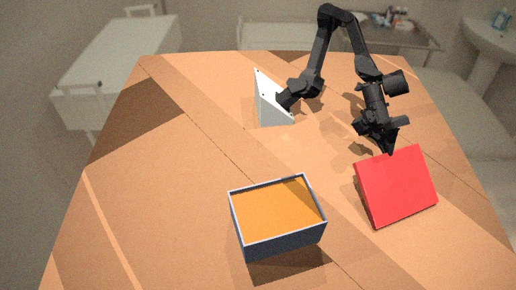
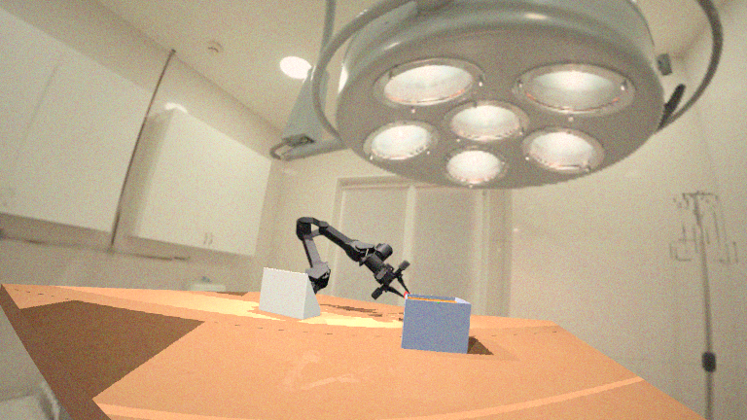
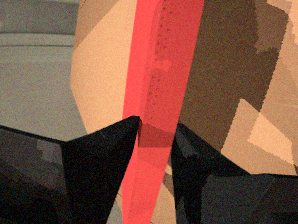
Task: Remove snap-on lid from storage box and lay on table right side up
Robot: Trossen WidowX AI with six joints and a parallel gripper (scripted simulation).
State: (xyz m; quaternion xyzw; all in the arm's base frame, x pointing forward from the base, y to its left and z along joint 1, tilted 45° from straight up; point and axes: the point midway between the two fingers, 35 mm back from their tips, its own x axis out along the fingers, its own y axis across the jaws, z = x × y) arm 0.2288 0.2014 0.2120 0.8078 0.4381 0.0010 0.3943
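Now: gripper tip 70 mm short of the red lid, 30 mm to the right of it and 30 mm above it. Round my gripper tip: blue storage box (180 mm ahead, 320 mm to the right, 30 mm below).
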